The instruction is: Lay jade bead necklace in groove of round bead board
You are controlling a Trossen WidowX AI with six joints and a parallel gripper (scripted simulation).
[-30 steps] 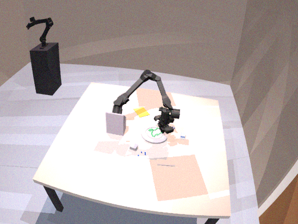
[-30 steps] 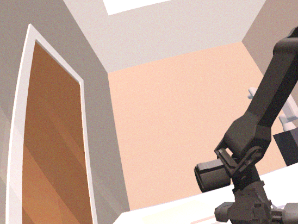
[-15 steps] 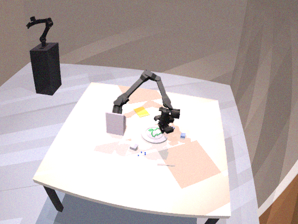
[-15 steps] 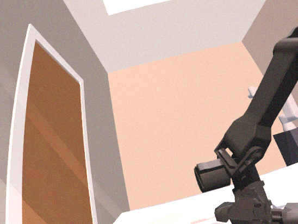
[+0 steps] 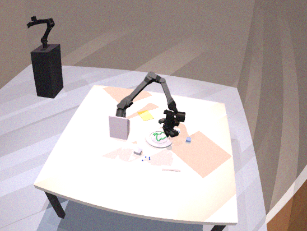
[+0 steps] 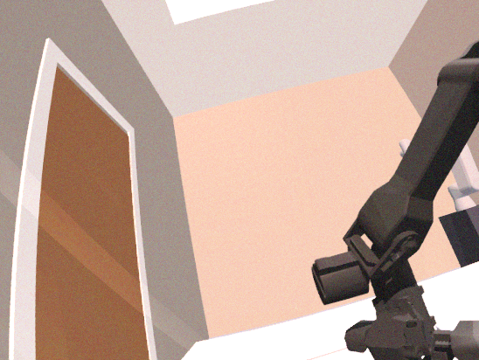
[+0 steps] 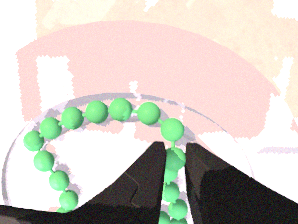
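Right now my gripper tip is 50 mm past the round white bead board, 10 mm to the left of it and 10 mm above it. Round my gripper tip: yellow sheet: 190 mm behind, 240 mm to the left, 20 mm below; then blue block: 160 mm ahead, 10 mm to the left, 10 mm below; then cream block: 70 mm ahead, 230 mm to the left.
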